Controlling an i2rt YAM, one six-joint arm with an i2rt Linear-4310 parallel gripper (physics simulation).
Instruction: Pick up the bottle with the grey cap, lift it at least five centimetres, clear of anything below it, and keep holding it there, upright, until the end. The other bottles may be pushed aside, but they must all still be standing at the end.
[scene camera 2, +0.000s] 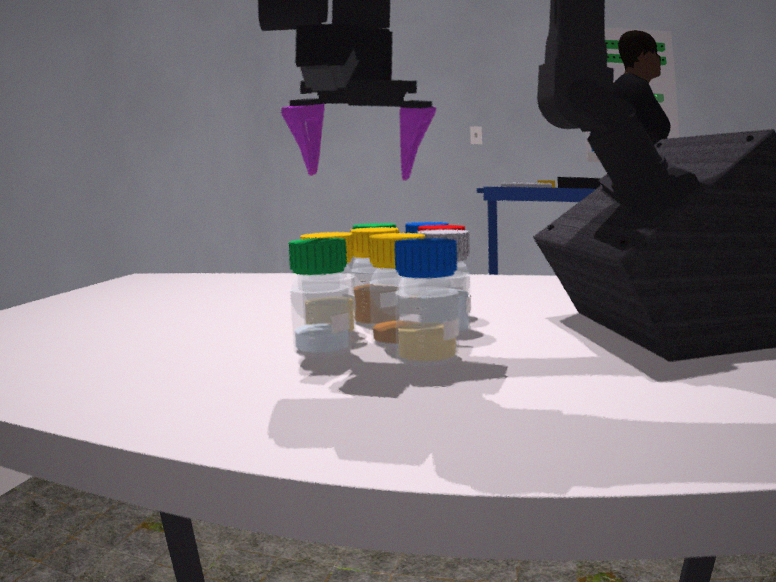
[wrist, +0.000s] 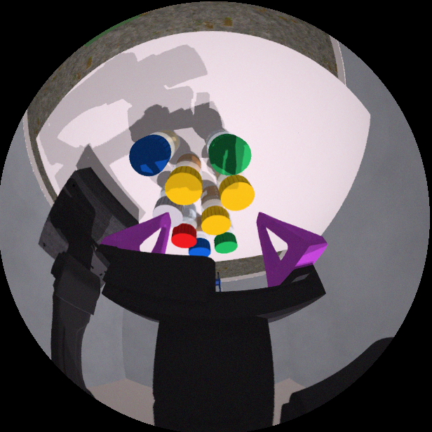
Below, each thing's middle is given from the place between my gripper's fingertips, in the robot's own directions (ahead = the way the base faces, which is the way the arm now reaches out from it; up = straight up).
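Grey-capped bottle (scene camera 2: 462, 278): my gripper is 11 cm above it, 8 cm past it and 5 cm to the left of it. Red-capped bottle (wrist: 183, 235): 11 cm below my hand, 6 cm behind it and 12 cm to the right of it.
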